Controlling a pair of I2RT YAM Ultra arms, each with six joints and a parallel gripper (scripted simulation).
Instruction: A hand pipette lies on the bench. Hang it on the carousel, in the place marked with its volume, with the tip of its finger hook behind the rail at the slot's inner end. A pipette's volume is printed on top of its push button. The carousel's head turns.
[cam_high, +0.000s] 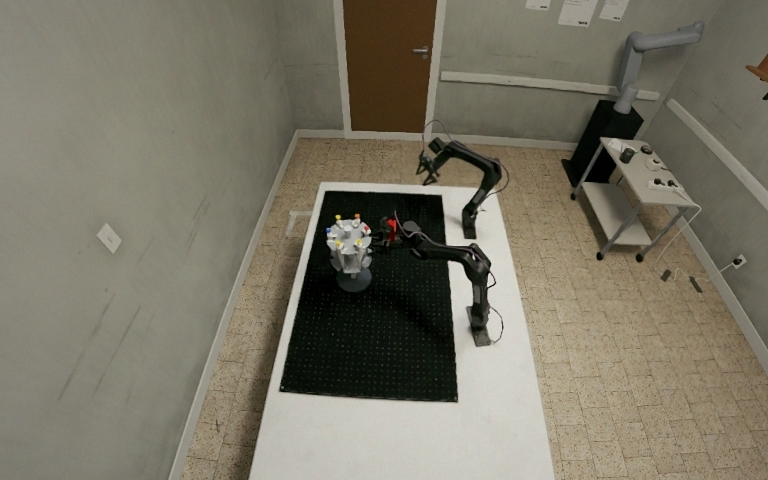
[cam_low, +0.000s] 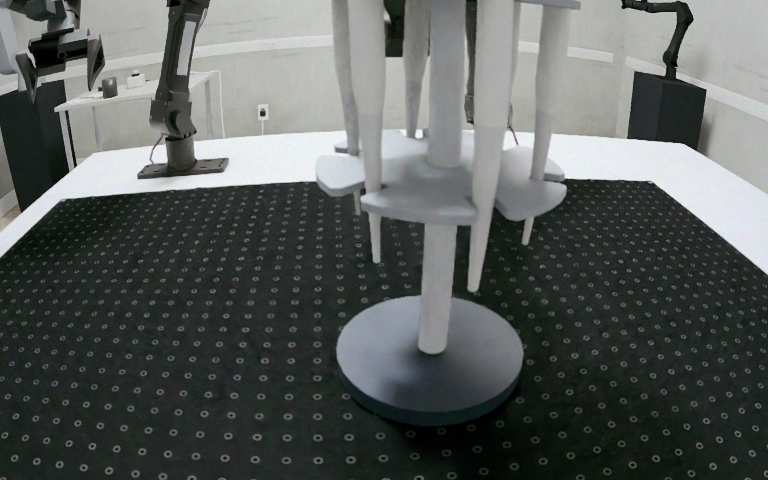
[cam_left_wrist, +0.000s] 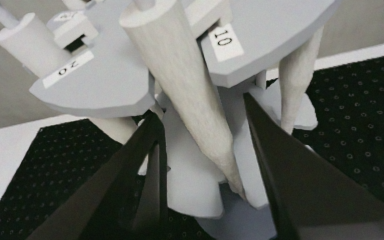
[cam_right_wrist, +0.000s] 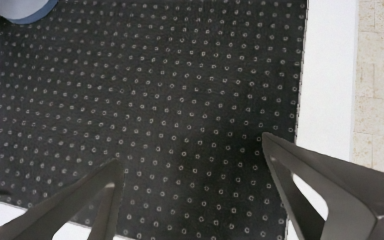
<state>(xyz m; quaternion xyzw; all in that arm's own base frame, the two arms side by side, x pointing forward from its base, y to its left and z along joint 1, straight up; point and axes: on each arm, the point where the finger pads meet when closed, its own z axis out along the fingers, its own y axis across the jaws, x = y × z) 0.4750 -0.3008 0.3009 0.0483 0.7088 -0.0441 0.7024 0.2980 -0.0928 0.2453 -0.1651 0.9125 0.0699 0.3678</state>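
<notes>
Now: left hand 10 mm short of the white pipette, 10 mm to the left of it and 20 mm above it.
</notes>
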